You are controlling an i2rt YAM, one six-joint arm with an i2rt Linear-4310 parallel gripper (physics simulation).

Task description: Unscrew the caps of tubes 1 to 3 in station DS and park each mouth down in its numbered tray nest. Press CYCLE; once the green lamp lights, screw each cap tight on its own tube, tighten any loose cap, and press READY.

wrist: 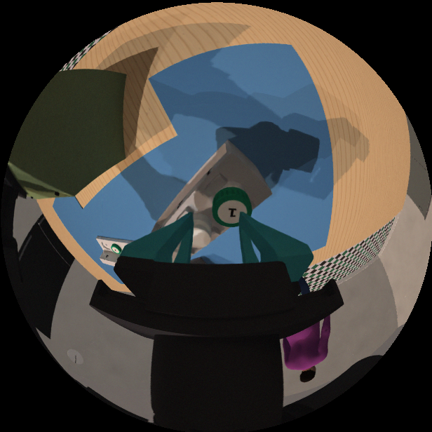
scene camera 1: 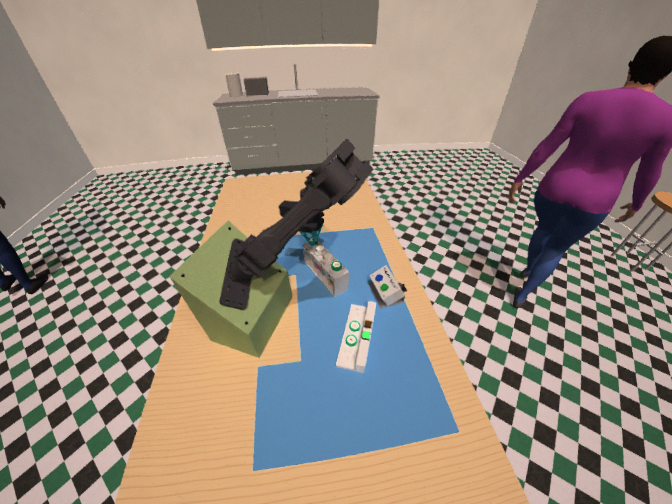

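Observation:
Station DS [scene camera 1: 340,285] [wrist: 250,172] is a grey block on the blue mat. The green cap marked 1 [wrist: 232,207] sits at its far end. Pale uncapped tube tops [wrist: 201,235] show beside it. Another green cap [scene camera 1: 336,264] sits at the station's near end. My gripper [scene camera 1: 313,242] [wrist: 215,217] is open, its teal fingers parted. In the wrist view its right fingertip overlaps the lower edge of cap 1, and the cap is off-centre to the right. Two green caps [scene camera 1: 354,325] [scene camera 1: 351,340] lie in the white tray [scene camera 1: 346,360] [wrist: 104,242]. The green lamp [scene camera 1: 366,335] is lit.
A grey button box [scene camera 1: 390,293] with a blue button [scene camera 1: 379,277] and a green button [scene camera 1: 384,286] stands right of the station. The olive arm base block [scene camera 1: 233,320] [wrist: 80,130] stands left of the blue mat [scene camera 1: 347,417]. A person [scene camera 1: 607,146] stands right of the table.

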